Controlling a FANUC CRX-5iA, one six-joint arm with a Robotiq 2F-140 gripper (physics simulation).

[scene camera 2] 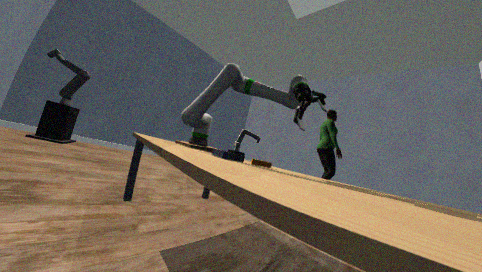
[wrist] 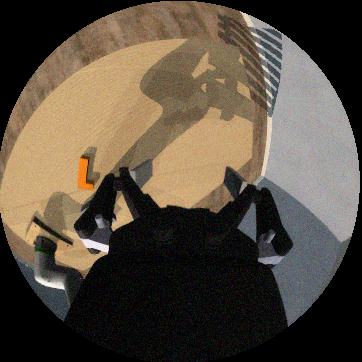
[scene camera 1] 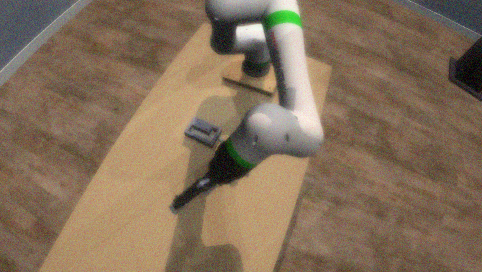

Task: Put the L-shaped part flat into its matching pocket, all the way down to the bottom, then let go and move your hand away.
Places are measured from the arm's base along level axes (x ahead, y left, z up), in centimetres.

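Pixels of known places: gripper, between the fingertips: (scene camera 2: 312, 120) (wrist: 188, 170) (scene camera 1: 188, 201); arm's base, origin of its link: (scene camera 2: 198, 144) (wrist: 45, 242) (scene camera 1: 255, 67).
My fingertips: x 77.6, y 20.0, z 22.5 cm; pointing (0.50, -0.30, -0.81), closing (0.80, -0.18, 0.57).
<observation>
Ahead of a thing's pixels: the offset from my fingertips to its top centre. Level surfaces: height alone.
The orange L-shaped part @(dx -24.8, dy -1.2, dz -22.5 cm) (scene camera 2: 261, 163) (wrist: 84, 175) lies on the table, apart from the gripper, at the left in the wrist view. It does not show in scene camera 1, where the arm covers part of the table. The grey block with the pocket @(dx -31.1, dy -19.1, dz -21.9 cm) (scene camera 1: 212, 140) lies on the table left of my wrist in scene camera 1; its recess looks empty. In the wrist view the block is mostly or wholly hidden behind my left finger linkage. My gripper (scene camera 1: 174, 207) (scene camera 2: 314, 119) (wrist: 188, 170) is open and empty, tilted, high above the table.
The wooden table @(dz -25.5 cm) (scene camera 1: 125, 165) (scene camera 2: 350, 210) (wrist: 60, 130) carries the arm's base plate (scene camera 1: 247, 86) (wrist: 51, 231). Beyond the table in scene camera 2 are a person in green (scene camera 2: 327, 137) and another robot arm (scene camera 2: 242, 139). One more arm stands on a black pedestal (scene camera 2: 57, 121).
</observation>
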